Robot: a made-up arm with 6 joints. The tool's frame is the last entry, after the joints.
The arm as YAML. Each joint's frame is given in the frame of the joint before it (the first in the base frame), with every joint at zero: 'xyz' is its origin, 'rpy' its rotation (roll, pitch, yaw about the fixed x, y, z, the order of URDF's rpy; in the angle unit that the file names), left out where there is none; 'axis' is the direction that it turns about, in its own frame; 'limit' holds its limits. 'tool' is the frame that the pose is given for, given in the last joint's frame.
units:
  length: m
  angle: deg
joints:
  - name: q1
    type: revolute
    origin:
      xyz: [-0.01, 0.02, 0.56]
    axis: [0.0, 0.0, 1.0]
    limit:
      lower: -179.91
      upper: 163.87
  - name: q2
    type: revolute
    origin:
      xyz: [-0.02, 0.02, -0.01]
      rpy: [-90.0, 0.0, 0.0]
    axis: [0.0, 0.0, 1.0]
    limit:
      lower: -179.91
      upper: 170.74
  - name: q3
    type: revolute
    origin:
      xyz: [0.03, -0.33, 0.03]
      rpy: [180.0, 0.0, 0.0]
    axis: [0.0, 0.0, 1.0]
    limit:
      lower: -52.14
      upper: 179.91
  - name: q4
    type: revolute
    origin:
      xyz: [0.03, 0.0, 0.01]
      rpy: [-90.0, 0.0, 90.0]
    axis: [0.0, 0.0, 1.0]
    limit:
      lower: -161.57
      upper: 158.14
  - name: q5
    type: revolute
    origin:
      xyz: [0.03, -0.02, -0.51]
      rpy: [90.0, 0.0, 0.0]
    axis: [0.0, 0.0, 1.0]
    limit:
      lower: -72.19
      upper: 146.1
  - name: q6
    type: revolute
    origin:
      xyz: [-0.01, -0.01, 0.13]
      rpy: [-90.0, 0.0, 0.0]
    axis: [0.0, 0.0, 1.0]
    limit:
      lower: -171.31
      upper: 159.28
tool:
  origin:
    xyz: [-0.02, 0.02, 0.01]
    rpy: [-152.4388, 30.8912, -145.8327]
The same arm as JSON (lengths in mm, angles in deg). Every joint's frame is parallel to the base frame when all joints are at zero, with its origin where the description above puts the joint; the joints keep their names.
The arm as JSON. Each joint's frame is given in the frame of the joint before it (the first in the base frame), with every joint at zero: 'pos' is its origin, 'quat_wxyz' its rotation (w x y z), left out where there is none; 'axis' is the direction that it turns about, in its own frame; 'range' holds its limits. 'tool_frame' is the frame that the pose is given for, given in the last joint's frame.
{"length_unit": "mm", "angle_unit": "deg", "joints": [
  {"joint": "q1", "pos": [-10.0, 20.0, 560.0], "axis": [0.0, 0.0, 1.0], "range": [-179.91, 163.87]},
  {"joint": "q2", "pos": [-20.0, 20.0, -10.0], "axis": [0.0, 1.0, 0.0], "range": [-179.91, 170.74]},
  {"joint": "q3", "pos": [30.0, 30.0, 330.0], "axis": [0.0, -1.0, 0.0], "range": [-52.14, 179.91]},
  {"joint": "q4", "pos": [30.0, -10.0, 0.0], "axis": [-1.0, 0.0, 0.0], "range": [-161.57, 158.14]},
  {"joint": "q5", "pos": [510.0, -20.0, 30.0], "axis": [0.0, -1.0, 0.0], "range": [-72.19, 146.1]},
  {"joint": "q6", "pos": [10.0, -130.0, -10.0], "axis": [-1.0, 0.0, 0.0], "range": [-171.31, 159.28]}
], "tool_frame": {"pos": [-10.0, 20.0, -20.0], "quat_wxyz": [0.868443, -0.05012, 0.423398, -0.25304]}}

